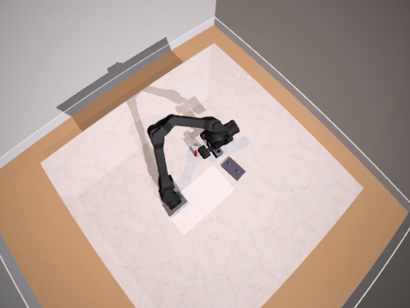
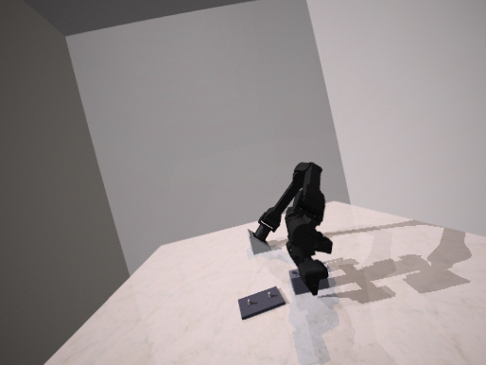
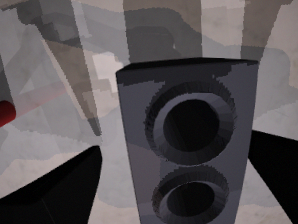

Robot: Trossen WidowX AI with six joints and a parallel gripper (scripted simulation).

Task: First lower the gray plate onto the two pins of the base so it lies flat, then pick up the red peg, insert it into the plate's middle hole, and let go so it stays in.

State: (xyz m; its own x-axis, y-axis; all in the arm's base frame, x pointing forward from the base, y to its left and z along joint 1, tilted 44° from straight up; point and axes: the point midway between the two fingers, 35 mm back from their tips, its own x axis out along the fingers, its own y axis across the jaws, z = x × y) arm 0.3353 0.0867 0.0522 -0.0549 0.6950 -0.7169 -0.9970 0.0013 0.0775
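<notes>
Now: gripper tip 15 cm to the left of the dark base and 1 cm short of it. Also, from my gripper tip: red peg: 10 cm behind, 4 cm to the left, 3 cm above; gray plate: 3 cm above.
</notes>
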